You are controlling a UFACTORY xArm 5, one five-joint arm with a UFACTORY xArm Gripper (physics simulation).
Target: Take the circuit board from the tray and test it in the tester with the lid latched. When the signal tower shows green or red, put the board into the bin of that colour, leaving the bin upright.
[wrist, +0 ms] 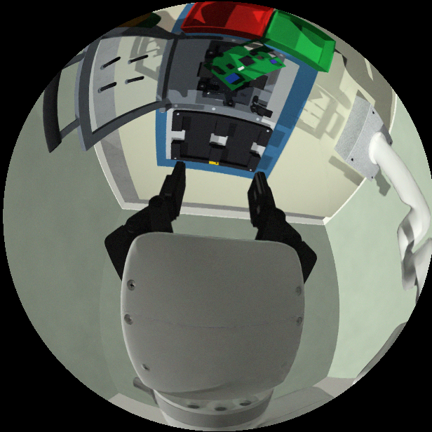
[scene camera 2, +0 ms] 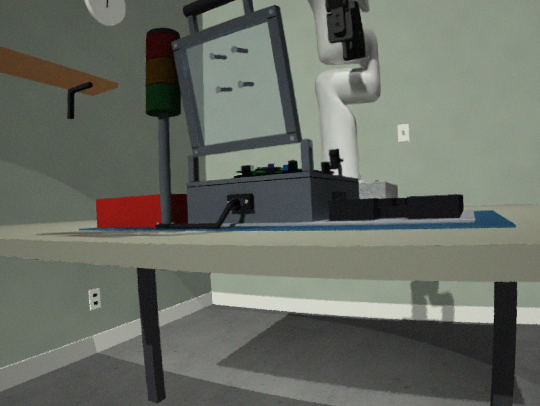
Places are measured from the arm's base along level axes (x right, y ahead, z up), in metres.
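Where they show: gripper, between the fingertips: [scene camera 2: 348, 50].
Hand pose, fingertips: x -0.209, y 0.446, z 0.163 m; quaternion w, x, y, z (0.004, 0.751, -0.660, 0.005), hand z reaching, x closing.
Things, the pixels of their centre, and the offset from my fingertips. "spot": a spot on its surface instead.
- green circuit board, middle of its body: [scene camera 2: 269, 168] dx +0.137, dy +0.000, dz -0.149 m
- grey tester, a spot on its surface: [scene camera 2: 280, 200] spot: dx +0.049, dy +0.112, dz -0.200 m
- signal tower, a spot on its surface: [scene camera 2: 163, 72] spot: dx +0.180, dy +0.164, dz -0.033 m
- black tray, a spot on its surface: [scene camera 2: 435, 206] spot: dx -0.113, dy +0.092, dz -0.213 m
- red bin, middle of its body: [scene camera 2: 162, 210] dx +0.304, dy +0.067, dz -0.206 m
- black latch, middle of its body: [scene camera 2: 336, 159] dx +0.054, dy -0.061, dz -0.139 m
- cable, a spot on its surface: [scene camera 2: 200, 226] spot: dx +0.132, dy +0.155, dz -0.226 m
The green circuit board [scene camera 2: 272, 170] [wrist: 252, 71] lies on top of the grey tester [scene camera 2: 280, 200] [wrist: 185, 70], turned at an angle to its black fittings in the wrist view. Whether it is seated flat is unclear. The tester's framed lid [scene camera 2: 286, 75] [wrist: 82, 100] stands open, with several pins on its clear plate. The signal tower [scene camera 2: 163, 72] shows dark red, amber and green sections, none visibly lit. The black tray [scene camera 2: 435, 206] [wrist: 200, 125] holds no board. My gripper [scene camera 2: 355, 56] [wrist: 218, 176] is open and empty, high above the table, away from the board.
The red bin [scene camera 2: 127, 211] [wrist: 225, 17] stands upright beyond the tester, with the green bin [wrist: 300, 40] beside it. The black latch [scene camera 2: 334, 160] [wrist: 261, 106] stands at the tester's edge opposite the hinge. A cable [scene camera 2: 200, 226] runs from the tester to the tower's foot.
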